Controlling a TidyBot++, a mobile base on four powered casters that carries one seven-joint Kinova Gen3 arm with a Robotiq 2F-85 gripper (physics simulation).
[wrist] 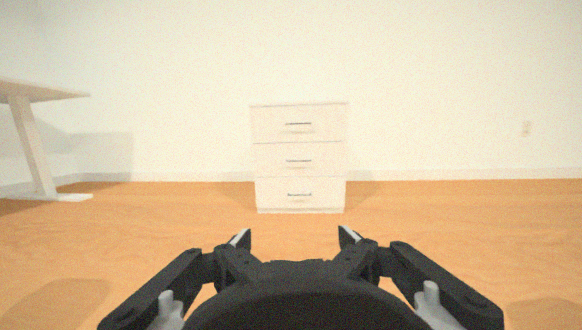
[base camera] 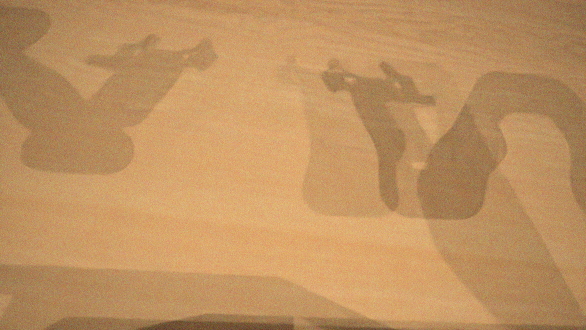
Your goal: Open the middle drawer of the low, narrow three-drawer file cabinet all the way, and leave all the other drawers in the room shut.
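Frame: origin at the arm's base, x down, y ahead, z right, level; metres.
Seen in the pictures: gripper, fingertip midpoint: (wrist: 294,237).
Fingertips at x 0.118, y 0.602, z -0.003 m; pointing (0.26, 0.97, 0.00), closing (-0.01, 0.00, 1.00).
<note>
A point is followed by its place in that frame.
A low, narrow white cabinet (wrist: 272,132) {y 1.146, x 0.002, z -0.083 m} with three drawers stands on the floor against the wall, at the middle of the wrist view. Each drawer has a thin grey bar handle. The middle drawer (wrist: 270,161) {y 1.147, x 0.130, z -0.099 m} is shut, and so are the top drawer (wrist: 267,124) {y 1.147, x -0.033, z -0.103 m} and the bottom drawer (wrist: 270,194) {y 1.147, x 0.288, z -0.107 m}. My gripper (wrist: 294,237) {y 0.602, x 0.118, z -0.003 m} is open with nothing between its fingers. It points toward the cabinet and is some distance in front of it. The cabinet does not show in the base camera view, where the shadows of my arm and gripper lie on the floor.
A table (wrist: 31,145) {y 1.407, x 0.017, z -1.725 m} with a slanted leg and a flat foot stands at the left of the wrist view. The wooden floor (base camera: 200,225) {y 0.304, x 0.396, z -0.077 m} (wrist: 425,215) {y 1.098, x 0.396, z 0.612 m} runs up to a white skirting board. A wall socket (wrist: 526,128) {y 1.578, x -0.003, z 1.806 m} is at the right.
</note>
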